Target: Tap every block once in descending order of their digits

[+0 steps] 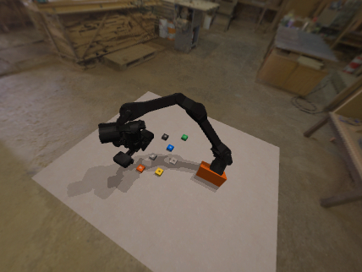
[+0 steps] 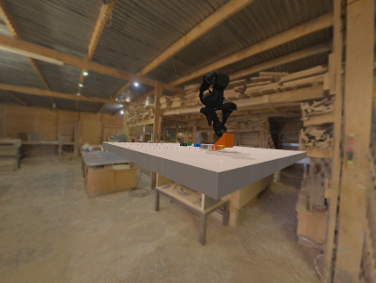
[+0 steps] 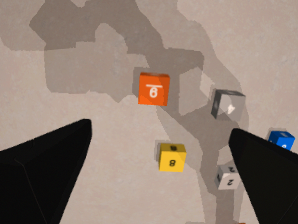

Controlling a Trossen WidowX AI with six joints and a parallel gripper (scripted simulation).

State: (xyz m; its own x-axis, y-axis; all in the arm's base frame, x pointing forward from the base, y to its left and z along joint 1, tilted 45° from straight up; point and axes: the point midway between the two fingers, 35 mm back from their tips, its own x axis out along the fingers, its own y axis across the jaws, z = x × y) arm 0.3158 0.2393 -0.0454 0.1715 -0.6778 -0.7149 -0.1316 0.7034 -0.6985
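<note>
My gripper tip is 1 cm past the orange block and 11 cm above it. Also, from my gripper tip: white block (11 cm behind, 14 cm to the right, 11 cm below); then yellow block (9 cm behind, 4 cm to the right, 11 cm below); then grey block (1 cm behind, 9 cm to the right, 11 cm below).
</note>
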